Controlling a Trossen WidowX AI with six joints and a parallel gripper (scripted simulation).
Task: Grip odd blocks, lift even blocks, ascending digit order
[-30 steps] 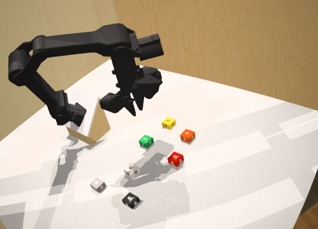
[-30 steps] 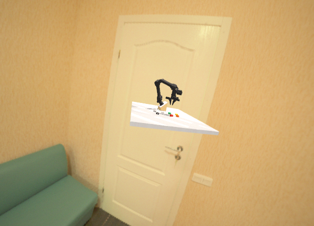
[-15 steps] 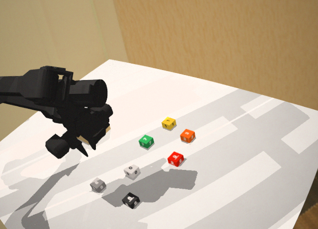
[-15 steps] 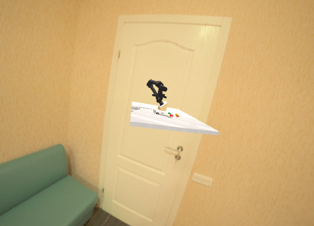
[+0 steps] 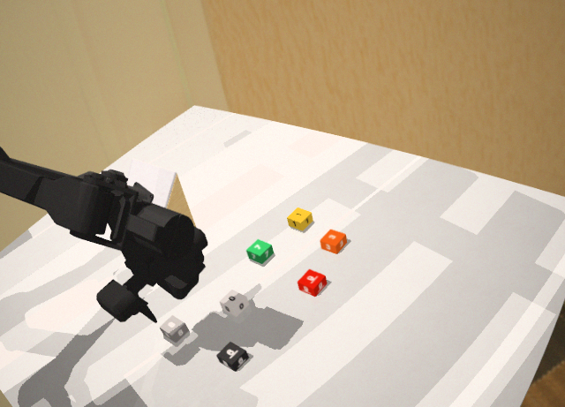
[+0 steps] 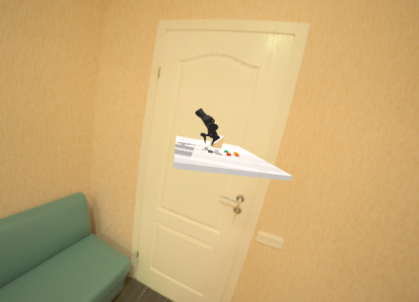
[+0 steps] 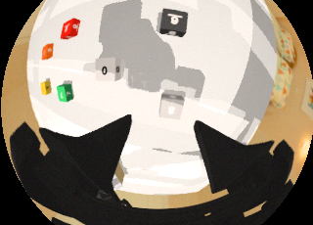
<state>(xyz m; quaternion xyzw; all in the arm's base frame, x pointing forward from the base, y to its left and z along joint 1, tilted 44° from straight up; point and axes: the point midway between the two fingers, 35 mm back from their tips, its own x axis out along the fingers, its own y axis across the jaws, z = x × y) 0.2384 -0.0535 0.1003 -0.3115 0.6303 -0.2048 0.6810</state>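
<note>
Right now my gripper tip is 4 cm above the grey block and 1 cm to the left of it. Also, from my gripper tip: green block (20 cm to the left, 4 cm below, 2 cm behind); black block (12 cm ahead, 4 cm below, 1 cm to the left); white block (9 cm to the left, 4 cm below, 4 cm ahead).
</note>
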